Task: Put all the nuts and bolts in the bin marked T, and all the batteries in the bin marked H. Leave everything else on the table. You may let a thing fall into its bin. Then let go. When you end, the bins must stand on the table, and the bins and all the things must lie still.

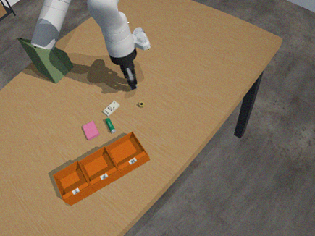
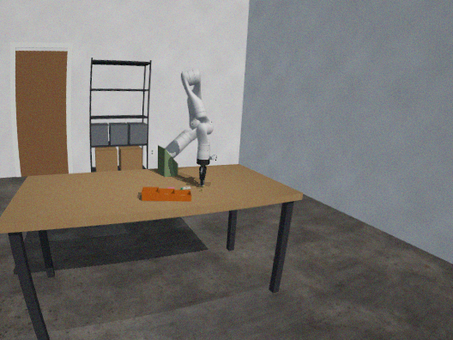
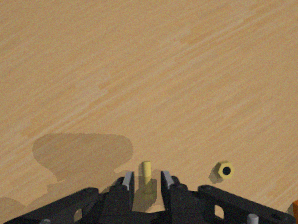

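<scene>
My gripper is now 2 cm above the brass bolt and 1 cm to the left of it. Round my hand: brass nut: 7 cm ahead, 3 cm to the right, 3 cm below; green battery: 14 cm to the right, 6 cm ahead, 2 cm below; white domino: 10 cm to the right, 3 cm below, 1 cm ahead.
</scene>
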